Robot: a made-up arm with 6 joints. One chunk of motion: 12 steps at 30 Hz.
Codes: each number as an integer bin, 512 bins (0 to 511) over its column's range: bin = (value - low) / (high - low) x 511, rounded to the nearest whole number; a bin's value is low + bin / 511 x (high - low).
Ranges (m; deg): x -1.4..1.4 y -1.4..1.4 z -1.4..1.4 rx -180..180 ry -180..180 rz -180..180
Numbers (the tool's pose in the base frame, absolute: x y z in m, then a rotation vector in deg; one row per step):
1: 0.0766 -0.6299 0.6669 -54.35 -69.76 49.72
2: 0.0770 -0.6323 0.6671 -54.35 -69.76 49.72
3: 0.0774 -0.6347 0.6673 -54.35 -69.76 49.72
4: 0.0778 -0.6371 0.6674 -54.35 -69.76 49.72
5: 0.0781 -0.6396 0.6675 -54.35 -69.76 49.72
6: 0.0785 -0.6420 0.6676 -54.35 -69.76 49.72
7: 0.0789 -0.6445 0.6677 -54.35 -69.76 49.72
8: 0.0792 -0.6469 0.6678 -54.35 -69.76 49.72
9: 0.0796 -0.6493 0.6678 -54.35 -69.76 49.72
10: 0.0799 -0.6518 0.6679 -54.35 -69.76 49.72
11: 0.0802 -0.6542 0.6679 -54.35 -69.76 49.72
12: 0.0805 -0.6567 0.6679 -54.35 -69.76 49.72
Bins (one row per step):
1: 269 141 377 178 156 326
2: 270 140 377 178 156 326
3: 270 140 377 178 156 326
4: 270 139 377 178 156 326
5: 270 139 377 178 156 326
6: 270 138 377 178 156 326
7: 270 138 377 178 156 326
8: 270 137 377 178 156 326
9: 270 137 377 178 156 326
10: 270 137 377 178 156 326
11: 270 136 377 178 156 326
12: 270 136 377 178 156 326

